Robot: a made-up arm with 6 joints.
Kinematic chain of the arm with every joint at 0, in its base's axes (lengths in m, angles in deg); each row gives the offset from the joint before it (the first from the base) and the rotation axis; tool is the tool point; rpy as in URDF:
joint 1: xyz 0 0 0.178 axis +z
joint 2: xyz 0 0 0 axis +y
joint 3: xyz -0.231 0 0.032 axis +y
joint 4: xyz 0.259 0 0.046 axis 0.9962 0 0.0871
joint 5: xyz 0 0 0 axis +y
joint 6: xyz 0.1 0 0.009 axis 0.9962 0 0.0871
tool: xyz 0 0 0 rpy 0 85 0
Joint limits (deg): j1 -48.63..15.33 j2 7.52..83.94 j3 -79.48..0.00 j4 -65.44..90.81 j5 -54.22..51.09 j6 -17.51..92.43
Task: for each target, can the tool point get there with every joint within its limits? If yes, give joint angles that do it. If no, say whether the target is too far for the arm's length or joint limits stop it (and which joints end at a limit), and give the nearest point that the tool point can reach.
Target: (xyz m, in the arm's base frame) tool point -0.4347 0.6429 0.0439
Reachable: no: too far | nearest point 0.0393 0.0839 0.0899 | short by 0.734 m
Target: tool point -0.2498 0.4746 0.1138
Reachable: no: joint limits stop it (at a limit: joint 1, joint 2, joint 3, joint 5) | nearest point 0.0437 0.0875 0.0909 | short by 0.486 m
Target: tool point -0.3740 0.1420 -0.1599
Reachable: no: joint limits stop it (at a limit: joint 1, joint 2, joint 3, joint 5) | nearest point 0.0143 0.0410 0.0830 | short by 0.469 m
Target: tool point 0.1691 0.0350 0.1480
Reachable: yes | joints 0.52 63.01 -14.11 45.14 28.16 25.03
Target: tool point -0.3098 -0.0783 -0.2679
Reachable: no: joint limits stop it (at a limit: joint 1, joint 2, joint 3) | nearest point -0.0118 -0.0636 0.0820 | short by 0.460 m
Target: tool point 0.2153 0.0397 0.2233
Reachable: yes | joints 9.58 55.09 -17.42 -12.25 -8.87 41.87
